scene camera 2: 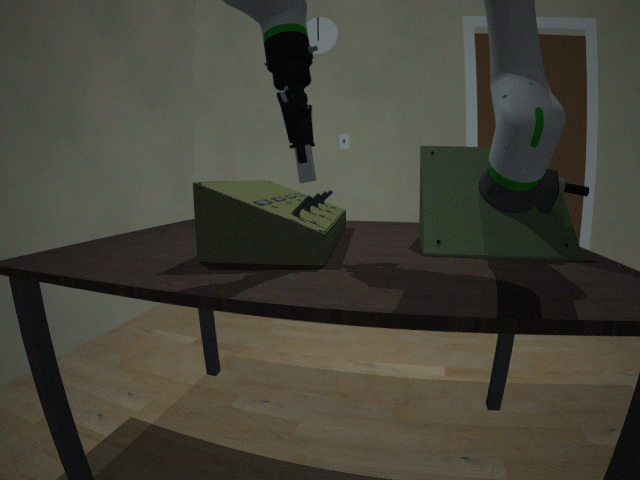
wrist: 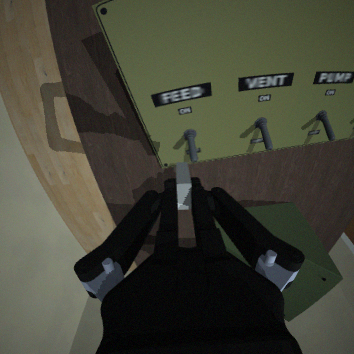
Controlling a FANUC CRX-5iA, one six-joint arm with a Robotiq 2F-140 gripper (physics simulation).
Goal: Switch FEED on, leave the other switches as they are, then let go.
Scene:
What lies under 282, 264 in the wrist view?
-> My gripper.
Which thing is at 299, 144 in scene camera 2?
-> My gripper.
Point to an olive switch box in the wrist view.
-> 216, 77

